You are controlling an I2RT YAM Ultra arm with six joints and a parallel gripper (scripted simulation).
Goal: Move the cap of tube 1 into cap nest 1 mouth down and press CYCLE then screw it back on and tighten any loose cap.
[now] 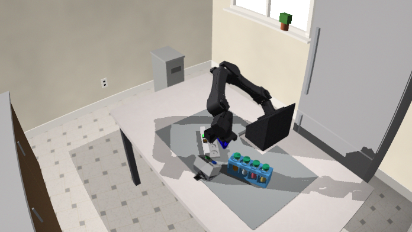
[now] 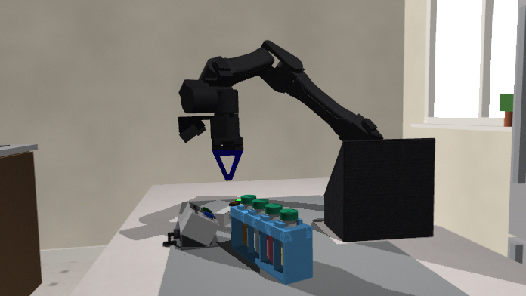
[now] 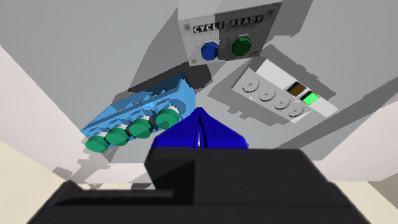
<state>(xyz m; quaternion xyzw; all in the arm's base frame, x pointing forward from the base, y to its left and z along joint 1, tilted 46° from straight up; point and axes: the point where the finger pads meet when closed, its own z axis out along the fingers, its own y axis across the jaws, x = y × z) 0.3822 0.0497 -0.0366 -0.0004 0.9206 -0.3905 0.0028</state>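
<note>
The green key is 9 cm below my hand, 6 cm to the right of it and 5 cm ahead of it. From my hand the other things lie so: blue key: 9 cm below, 5 cm ahead, 2 cm to the right; then grey key box: 10 cm below, 7 cm ahead, 4 cm to the right; then green cap: 19 cm to the left, 10 cm behind, 4 cm below.
</note>
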